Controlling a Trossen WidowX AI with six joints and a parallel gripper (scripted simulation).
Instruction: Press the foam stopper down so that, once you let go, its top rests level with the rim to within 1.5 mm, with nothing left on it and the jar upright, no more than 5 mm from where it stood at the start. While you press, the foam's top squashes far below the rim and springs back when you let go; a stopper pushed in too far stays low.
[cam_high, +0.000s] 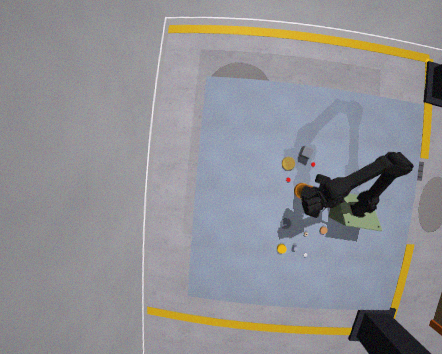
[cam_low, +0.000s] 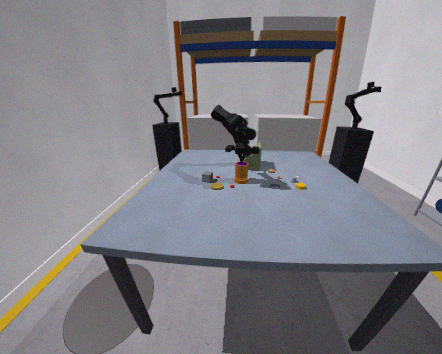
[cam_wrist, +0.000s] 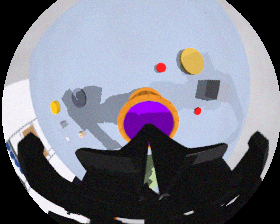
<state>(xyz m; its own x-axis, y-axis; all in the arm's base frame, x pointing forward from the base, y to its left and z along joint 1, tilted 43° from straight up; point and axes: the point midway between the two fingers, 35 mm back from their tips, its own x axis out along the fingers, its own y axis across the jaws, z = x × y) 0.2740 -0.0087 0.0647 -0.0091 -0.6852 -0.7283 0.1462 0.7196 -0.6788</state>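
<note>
Right now my hand is 50 mm above the purple foam stopper. Round my hand: grey disc 200 mm to the left, 150 mm below, 50 mm ahead; grey cube 210 mm to the right, 120 mm below, 20 mm ahead; small piece 200 mm to the left, 170 mm behind, 140 mm below.
</note>
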